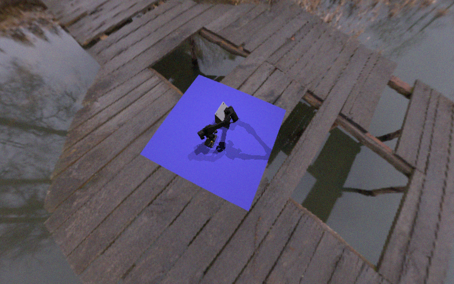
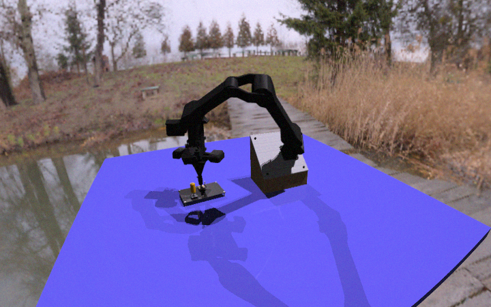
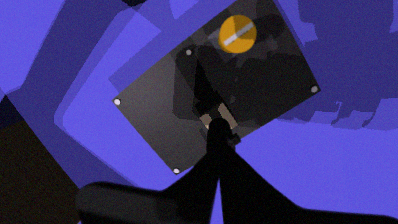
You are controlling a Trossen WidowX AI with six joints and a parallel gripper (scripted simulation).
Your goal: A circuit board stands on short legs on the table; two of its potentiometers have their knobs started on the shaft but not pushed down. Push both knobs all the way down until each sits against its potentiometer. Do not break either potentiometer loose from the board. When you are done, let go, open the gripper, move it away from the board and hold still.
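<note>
Now: the black knob 1 cm below my gripper tip. Also, from my gripper tip: orange knob 3 cm ahead, 6 cm to the left, 1 cm below.
</note>
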